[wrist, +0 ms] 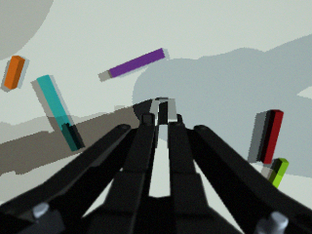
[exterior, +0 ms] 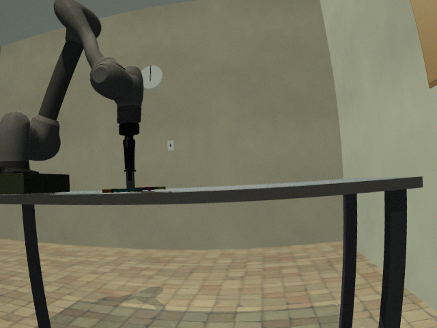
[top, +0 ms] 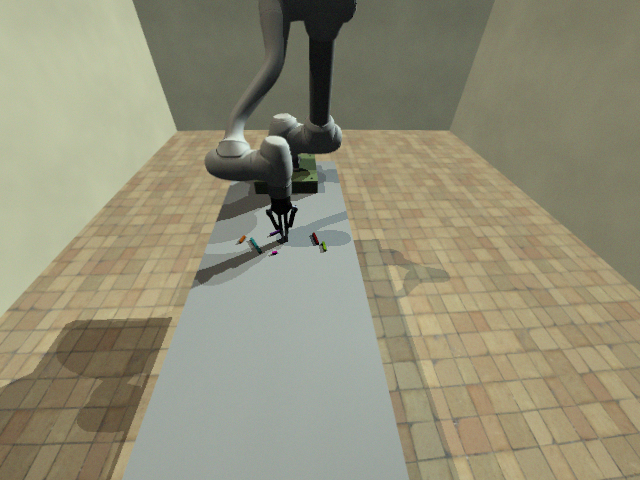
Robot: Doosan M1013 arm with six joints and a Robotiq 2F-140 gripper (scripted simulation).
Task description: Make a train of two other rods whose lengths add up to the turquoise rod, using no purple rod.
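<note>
My hand is 3 cm above the grey rod. The rest, counted from my hand: magenta rod (9 cm ahead, 3 cm to the right, 3 cm below); then turquoise rod (5 cm ahead, 12 cm to the right, 3 cm below); then purple rod (4 cm behind, 4 cm to the right, 3 cm below).
</note>
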